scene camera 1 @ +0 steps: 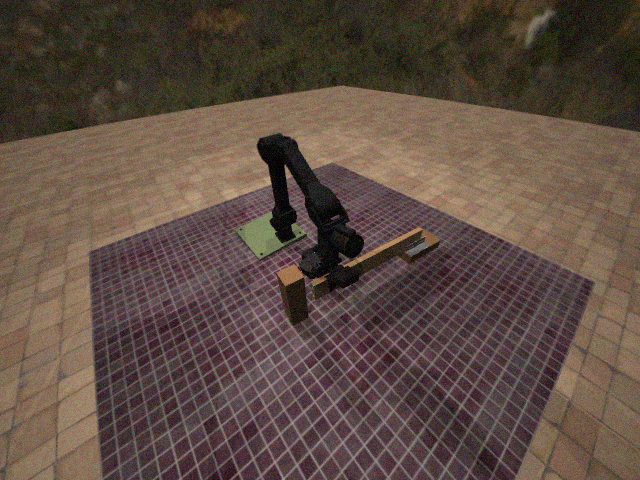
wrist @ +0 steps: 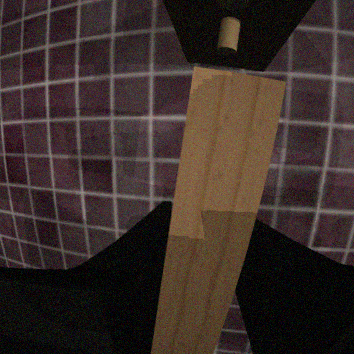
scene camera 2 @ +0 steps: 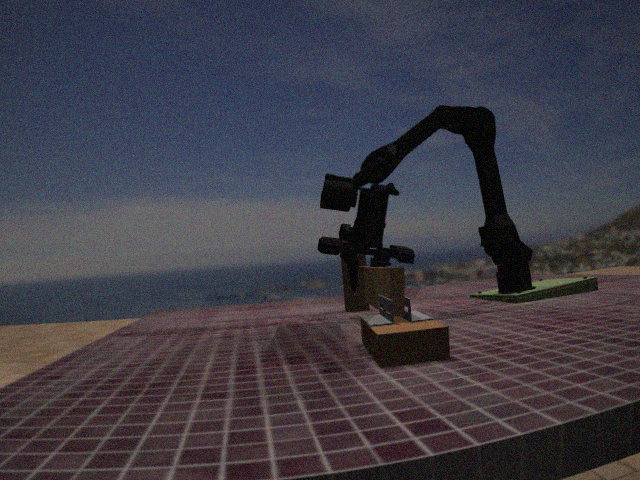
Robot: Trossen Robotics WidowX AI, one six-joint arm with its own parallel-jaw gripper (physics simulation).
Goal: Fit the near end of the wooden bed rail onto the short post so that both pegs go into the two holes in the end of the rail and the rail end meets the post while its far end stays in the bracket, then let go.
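Frame: origin at the arm's base, x down, y right, z back, level; millimetres.
Seen in the pictures: gripper, between the fingertips: (scene camera 1: pixel 328 289) (wrist: pixel 194 209); arm's base, origin of its link: (scene camera 1: pixel 285 235) (scene camera 2: pixel 516 291).
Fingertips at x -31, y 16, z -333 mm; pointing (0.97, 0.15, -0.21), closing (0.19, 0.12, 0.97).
Observation:
Pixels of each thing's top centre, then the offset from my fingertips to it. "pt": a spot on its surface instead. Level surfaces: height alone.
- wooden bed rail, centre of its top: (scene camera 2: pixel 371 265) (scene camera 1: pixel 373 252) dx -55, dy -172, dz +4 mm
- peg, a spot on its surface: (wrist: pixel 229 34) pt dx -11, dy +75, dz +2 mm
- low wooden block, centre of its top: (scene camera 2: pixel 399 321) (scene camera 1: pixel 417 242) dx +11, dy -397, dz +3 mm
- same purple tiled surface, height of its surface: dx +47 mm
The wooden bed rail (scene camera 1: pixel 382 256) (scene camera 2: pixel 385 283) (wrist: pixel 225 150) runs from near the short post to the bracket. My gripper (scene camera 1: pixel 329 276) (scene camera 2: pixel 367 266) (wrist: pixel 194 209) is shut on the rail close to its near end. The short post (scene camera 1: pixel 293 294) (scene camera 2: pixel 355 300) (wrist: pixel 270 30) stands upright, apart from the rail end by a small gap. One peg (wrist: pixel 229 34) shows on its dark face in the wrist view, slightly left of the rail end's middle. The second peg and the holes are hidden. The far end sits between the bracket's metal plates (scene camera 2: pixel 385 308).
The bracket is on a low wooden block (scene camera 1: pixel 433 241) (scene camera 2: pixel 405 347). The arm's base stands on a green plate (scene camera 1: pixel 258 238) (scene camera 2: pixel 566 286), on the same purple tiled surface (scene camera 1: pixel 310 392) (scene camera 2: pixel 232 403) as the post.

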